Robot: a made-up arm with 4 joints. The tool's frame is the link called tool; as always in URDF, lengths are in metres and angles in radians.
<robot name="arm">
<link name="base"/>
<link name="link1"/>
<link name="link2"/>
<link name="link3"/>
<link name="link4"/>
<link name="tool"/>
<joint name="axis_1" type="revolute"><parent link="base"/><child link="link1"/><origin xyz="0.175 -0.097 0.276"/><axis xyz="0.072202 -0.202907 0.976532"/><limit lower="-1.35" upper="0.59" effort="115" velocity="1.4"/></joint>
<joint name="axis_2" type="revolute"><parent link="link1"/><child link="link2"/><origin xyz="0.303 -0.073 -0.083"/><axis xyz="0 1 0"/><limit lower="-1.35" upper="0.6" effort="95" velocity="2.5"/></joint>
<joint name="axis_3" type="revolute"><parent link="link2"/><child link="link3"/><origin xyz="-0.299 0.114 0.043"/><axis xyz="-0.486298 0.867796 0.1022"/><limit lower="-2.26" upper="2.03" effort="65" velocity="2.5"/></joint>
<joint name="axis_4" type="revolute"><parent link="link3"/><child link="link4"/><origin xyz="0.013 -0.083 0.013"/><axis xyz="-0.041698 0.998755 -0.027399"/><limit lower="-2.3" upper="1.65" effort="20" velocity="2.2"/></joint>
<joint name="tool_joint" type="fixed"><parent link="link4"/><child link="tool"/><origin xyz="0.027 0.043 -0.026" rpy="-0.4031 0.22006 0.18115"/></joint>
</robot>
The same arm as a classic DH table. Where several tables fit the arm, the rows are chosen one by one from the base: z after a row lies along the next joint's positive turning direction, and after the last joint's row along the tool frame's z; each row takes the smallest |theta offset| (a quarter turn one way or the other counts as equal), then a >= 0, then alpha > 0; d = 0 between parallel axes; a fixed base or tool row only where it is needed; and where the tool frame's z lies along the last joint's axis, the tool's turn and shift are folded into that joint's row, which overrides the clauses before.
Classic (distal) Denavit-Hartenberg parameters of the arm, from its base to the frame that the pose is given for. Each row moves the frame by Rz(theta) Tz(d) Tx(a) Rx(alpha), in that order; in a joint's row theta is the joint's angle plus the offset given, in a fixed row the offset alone. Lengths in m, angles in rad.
base (fixed): theta offset 0.3419  d -0.4044  a 0.1324  alpha 0.2171
axis_1: theta offset -0.3494  d 0.635  a 0.3083  alpha -1.7751
axis_2: theta offset -1.4375  d -0.498  a -0.0194  alpha 0.52
axis_3: theta offset 0.0758  d 0.5932  a 0.0129  alpha -0.486
axis_4: theta offset 1.4541  d -0.0209  a 0.0323  alpha 1.1684
tool (fixed): theta offset 0.1545  d -0.0218  a 0  alpha 0
Joint limits (rad, base to tool): -1.35..0.59 -1.35..0.6 -2.26..2.03 -2.3..1.65

